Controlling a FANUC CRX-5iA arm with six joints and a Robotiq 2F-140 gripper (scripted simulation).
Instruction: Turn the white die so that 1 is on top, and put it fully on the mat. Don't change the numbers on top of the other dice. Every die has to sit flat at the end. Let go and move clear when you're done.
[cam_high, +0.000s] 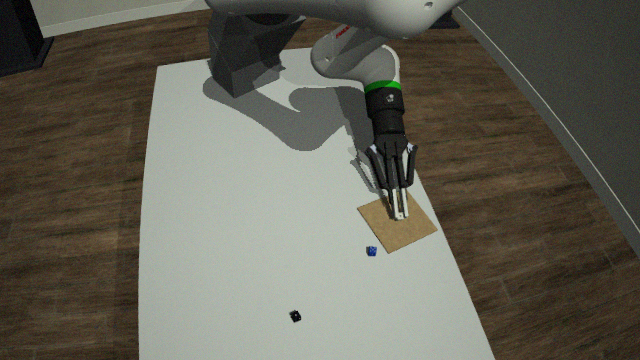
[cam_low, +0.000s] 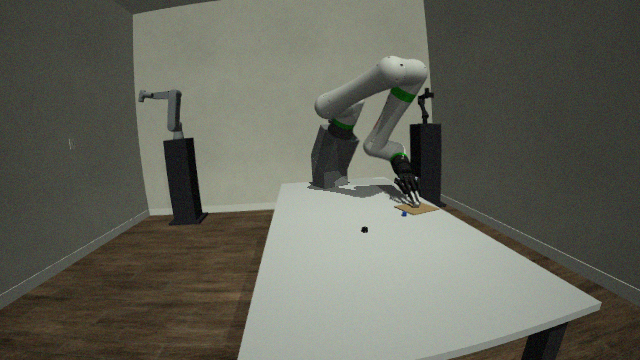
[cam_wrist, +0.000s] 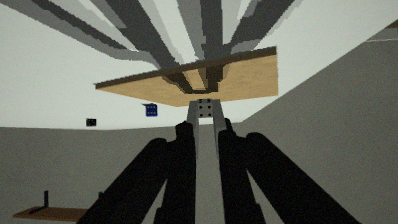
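Right now my hand is 20 mm short of the white die and 20 mm above it. Round my hand: blue die: 90 mm ahead, 90 mm to the right, 30 mm below; black die: 200 mm ahead, 290 mm to the right, 30 mm below; brown mat: 20 mm ahead, 40 mm below.
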